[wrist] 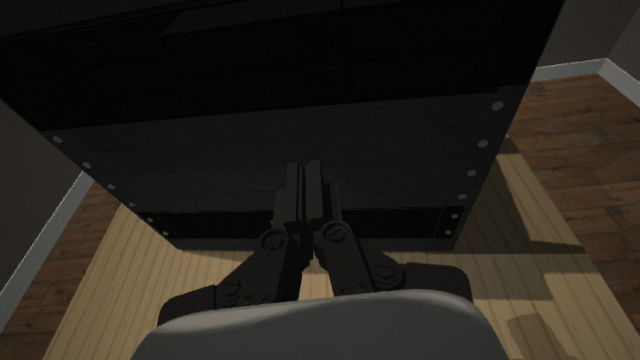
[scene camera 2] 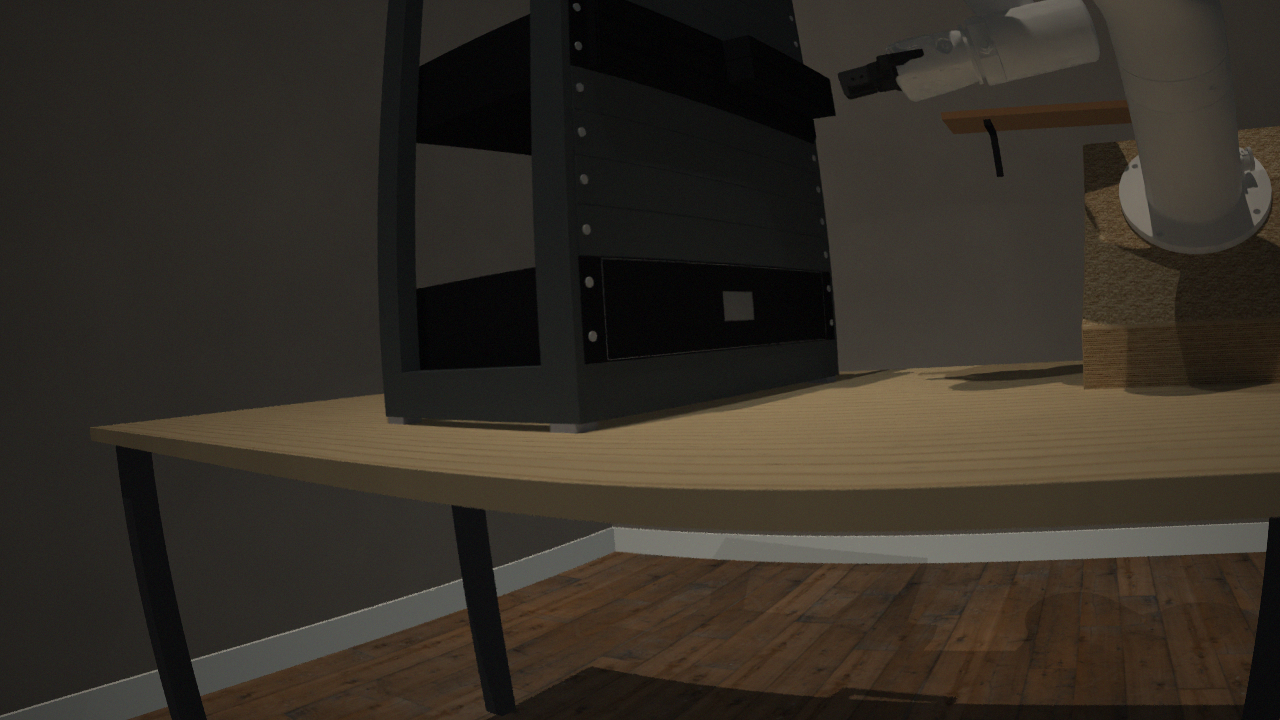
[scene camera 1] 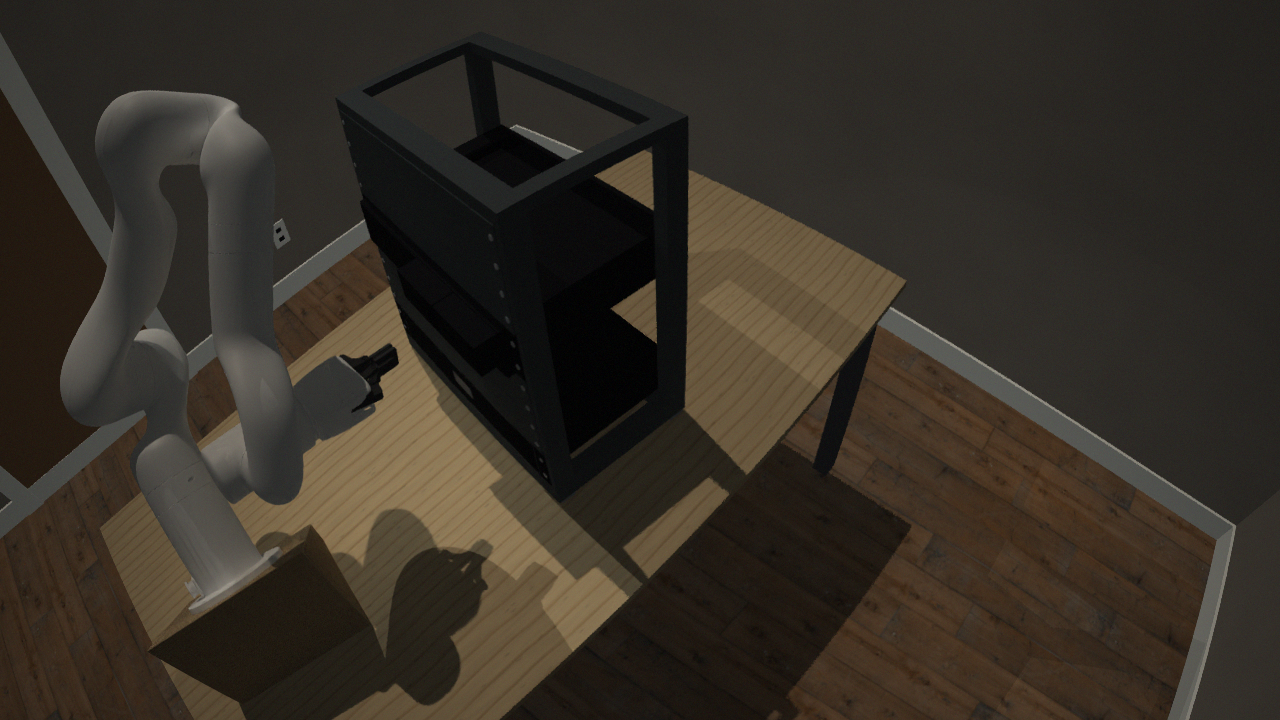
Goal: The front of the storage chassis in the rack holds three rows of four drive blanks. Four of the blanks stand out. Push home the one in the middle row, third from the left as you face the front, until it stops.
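Observation:
The storage chassis point(scene camera 1: 597, 223) point(scene camera 2: 680, 62) point(wrist: 240, 75) is a black unit in the upper part of the dark rack point(scene camera 1: 528, 358) point(scene camera 2: 556, 268) point(wrist: 465, 235). In scene camera 2 a dark block point(scene camera 2: 750, 60), which looks like a drive blank standing out, juts from its front. The rows and the single blanks are too dark to tell apart, so I cannot pick out the middle-row third one. My gripper point(scene camera 1: 394, 354) point(scene camera 2: 845, 85) point(wrist: 308, 182) is shut and empty. It is in front of the rack, apart from its face. In the wrist view the fingertips overlap the grey panels below the chassis.
A black lower unit with a pale label point(scene camera 2: 738, 305) sits at the rack's bottom. The rack stands on the wooden table point(scene camera 1: 778, 331) point(scene camera 2: 805, 438) point(wrist: 95, 285). The arm's base is on a brown block point(scene camera 1: 277, 617) point(scene camera 2: 1136, 268). A wall shelf point(scene camera 2: 1056, 114) shows behind.

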